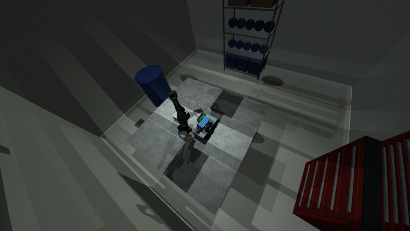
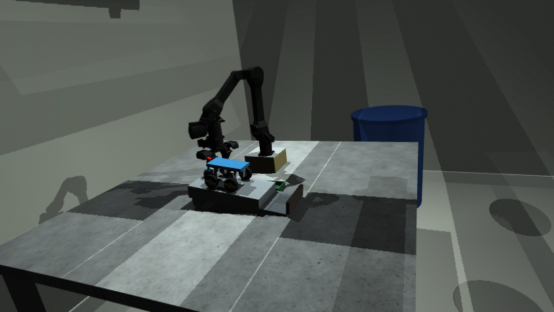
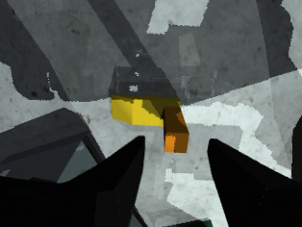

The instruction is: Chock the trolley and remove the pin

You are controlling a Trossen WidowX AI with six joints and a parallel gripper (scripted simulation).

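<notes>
Right now my gripper tip is 5 cm above the yellow chock, 2 cm short of it and 1 cm to the left of it. From my gripper tip the other things lie so: trolley 17 cm ahead, 11 cm to the left, 4 cm above; then green tray 23 cm to the left, 7 cm below, 6 cm ahead; then red-headed stop pin 14 cm ahead, 6 cm above, 1 cm to the left.
</notes>
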